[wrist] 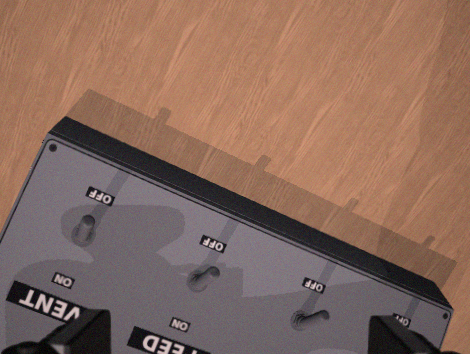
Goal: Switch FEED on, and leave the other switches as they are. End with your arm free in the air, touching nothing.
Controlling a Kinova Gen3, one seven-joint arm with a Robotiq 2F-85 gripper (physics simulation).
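Places are measured from the arm's base along level axes (x left, y back, z up), in metres.
Where they show: gripper, fingertip midpoint: (239,342).
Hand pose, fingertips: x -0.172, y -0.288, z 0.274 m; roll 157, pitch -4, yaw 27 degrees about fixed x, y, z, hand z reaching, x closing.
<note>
Things, the pixels of their centre, and the offset from my fingertips. "spot": a spot on its surface instead. Level surfaces: height alone.
- grey switch panel at the middle of its body: (217,332) dx +0.114, dy -0.234, dz -0.294 m
- FEED switch at the middle of its body: (205,278) dx +0.055, dy -0.141, dz -0.246 m
- FEED name plate at a spot on its surface: (165,342) spot: dx +0.048, dy -0.218, dz -0.232 m
- VENT switch at the middle of its body: (84,229) dx -0.065, dy -0.141, dz -0.246 m
- further OFF label at a spot on its surface: (401,320) spot: dx +0.295, dy -0.125, dz -0.284 m
- wooden table at its surface level: dz -0.361 m
A grey switch panel (150,295) with a dark side edge fills the lower part of the wrist view, its labels upside down. The FEED switch (204,278) stands near the middle, between its OFF label (213,244) and its ON label (180,324); its lever slants to the upper right, toward the OFF side. The FEED name plate (165,342) is cut off by the lower edge. The VENT switch (85,230) is at the left, its lever toward OFF. My gripper (239,324) is open and empty, its fingers at the lower left and lower right; contact with the panel cannot be told.
Another switch (310,318) stands right of FEED, its lever slanting right; its name is out of view. A further OFF label (401,320) is partly hidden by the right finger. The wooden table (225,65) lies beyond the panel, with the panel's shadow on it.
</note>
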